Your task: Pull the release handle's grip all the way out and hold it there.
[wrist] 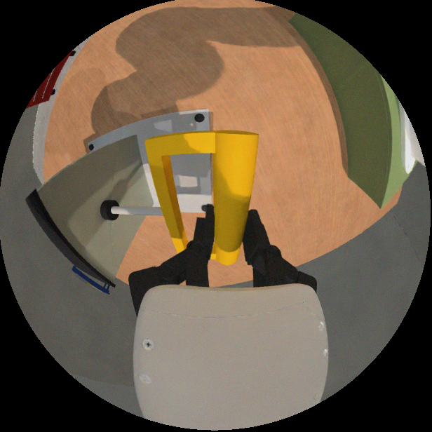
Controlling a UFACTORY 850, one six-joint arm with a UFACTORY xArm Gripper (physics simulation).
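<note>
The yellow release handle shows in the middle of the wrist view. Its thick round grip (236, 185) stands on the right side of a rectangular yellow frame. My gripper (228, 218) is shut on the lower part of this grip, with one black finger on each side. A pale rod (137, 211) runs from a black collar (109, 210) on the housing's beige-grey face (95, 195) toward the handle's frame. The stretch of rod between the collar and the frame is in the open. The rod's end behind the frame is hidden.
A grey metal base plate (172, 123) with dark bolts lies under the housing on the wooden table top (290, 150). A green block-like object (360, 110) stands at the right. A red and white object (49, 85) is at the upper left edge. Grey floor shows beyond the table.
</note>
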